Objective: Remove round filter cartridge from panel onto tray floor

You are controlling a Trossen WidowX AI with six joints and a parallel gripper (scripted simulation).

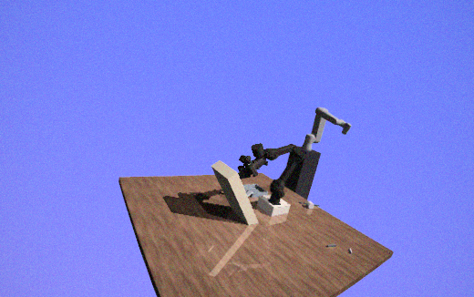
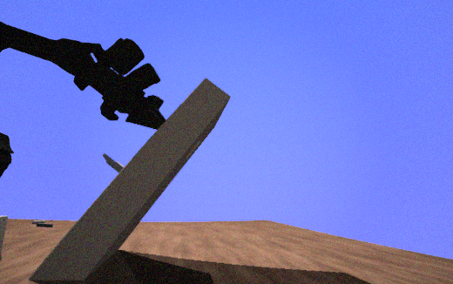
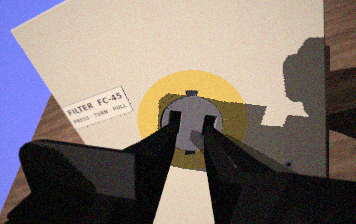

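Right now my gripper tip is 20 mm short of the round filter cartridge and 10 mm above it. From my gripper tip the other things lie so: grey bracket (80 mm behind, 10 mm to the right, 100 mm below); beige service panel (30 mm behind, 90 mm below); grey tray (390 mm behind, 320 mm to the right, 240 mm below).
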